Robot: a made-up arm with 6 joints. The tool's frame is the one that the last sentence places.
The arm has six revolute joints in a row. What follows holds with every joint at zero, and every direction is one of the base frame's. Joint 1 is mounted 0.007 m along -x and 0.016 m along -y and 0.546 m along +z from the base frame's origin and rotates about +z. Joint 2 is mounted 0.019 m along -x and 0.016 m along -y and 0.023 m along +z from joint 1 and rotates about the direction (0, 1, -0.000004). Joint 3 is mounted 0.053 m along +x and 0.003 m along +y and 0.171 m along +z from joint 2 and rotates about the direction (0, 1, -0.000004). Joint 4 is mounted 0.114 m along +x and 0.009 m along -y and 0.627 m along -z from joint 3 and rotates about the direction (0, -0.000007, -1). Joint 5 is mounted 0.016 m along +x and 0.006 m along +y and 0.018 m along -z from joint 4 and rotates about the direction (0, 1, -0.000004). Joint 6 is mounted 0.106 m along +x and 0.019 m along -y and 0.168 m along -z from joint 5 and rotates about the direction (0, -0.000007, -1). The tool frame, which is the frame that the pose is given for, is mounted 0.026 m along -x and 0.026 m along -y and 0.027 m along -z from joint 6; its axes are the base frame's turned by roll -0.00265, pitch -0.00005 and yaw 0.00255 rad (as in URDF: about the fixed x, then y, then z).
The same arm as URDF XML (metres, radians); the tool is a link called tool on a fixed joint. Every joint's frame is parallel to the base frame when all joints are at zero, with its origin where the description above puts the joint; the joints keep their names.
<robot name="arm">
<joint name="tool_fixed" type="fixed"><parent link="link6"/><child link="tool"/><origin xyz="-0.0260 -0.0260 -0.0270" rpy="-0.0026 -0.0001 0.0025"/></joint>
<joint name="joint 6" type="continuous"><parent link="link5"/><child link="link6"/><origin xyz="0.1060 -0.0190 -0.1680" rpy="0.0000 0.0000 0.0000"/><axis xyz="0 0 -1"/></joint>
<joint name="joint 5" type="continuous"><parent link="link4"/><child link="link5"/><origin xyz="0.0160 0.0060 -0.0180" rpy="0.0000 0.0000 0.0000"/><axis xyz="0 1 0"/></joint>
<joint name="joint 4" type="continuous"><parent link="link3"/><child link="link4"/><origin xyz="0.1140 -0.0090 -0.6270" rpy="0.0000 0.0000 0.0000"/><axis xyz="0 0 -1"/></joint>
<joint name="joint 3" type="continuous"><parent link="link2"/><child link="link3"/><origin xyz="0.0530 0.0030 0.1710" rpy="0.0000 0.0000 0.0000"/><axis xyz="0 1 0"/></joint>
<joint name="joint 2" type="continuous"><parent link="link1"/><child link="link2"/><origin xyz="-0.0190 -0.0160 0.0230" rpy="0.0000 0.0000 0.0000"/><axis xyz="0 1 0"/></joint>
<joint name="joint 1" type="continuous"><parent link="base"/><child link="link1"/><origin xyz="-0.0070 -0.0160 0.5460" rpy="0.0000 0.0000 0.0000"/><axis xyz="0 0 1"/></joint>
<link name="base"/>
<link name="link1"/>
<link name="link2"/>
<link name="link3"/>
<link name="link4"/>
<link name="link5"/>
<link name="link6"/>
<link name="tool"/>
</robot>

